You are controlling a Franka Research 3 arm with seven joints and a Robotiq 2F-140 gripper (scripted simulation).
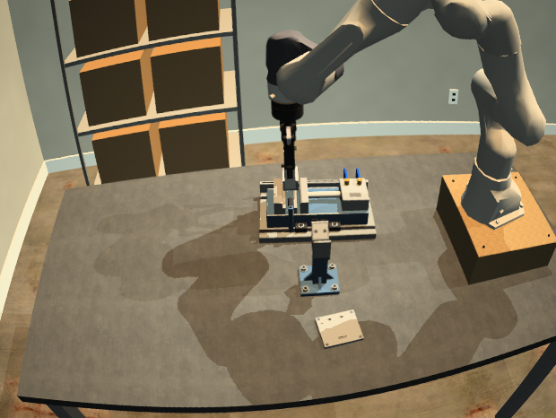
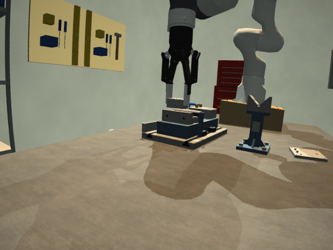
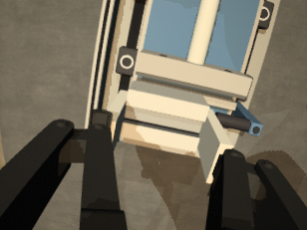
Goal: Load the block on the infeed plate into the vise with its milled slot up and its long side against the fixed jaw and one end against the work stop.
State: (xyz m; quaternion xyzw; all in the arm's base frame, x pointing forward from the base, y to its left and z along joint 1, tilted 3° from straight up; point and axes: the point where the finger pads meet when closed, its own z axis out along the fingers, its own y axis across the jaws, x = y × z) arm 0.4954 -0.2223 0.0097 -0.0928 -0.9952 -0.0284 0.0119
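Right now the part is 20 mm below my hand. From my hand the other things lie so: fixed jaw: 70 mm below, 30 mm ahead, 10 mm to the left; moving jaw: 70 mm below, 30 mm to the left, 30 mm behind; work stop rod: 70 mm to the left, 50 mm below, 10 mm ahead.
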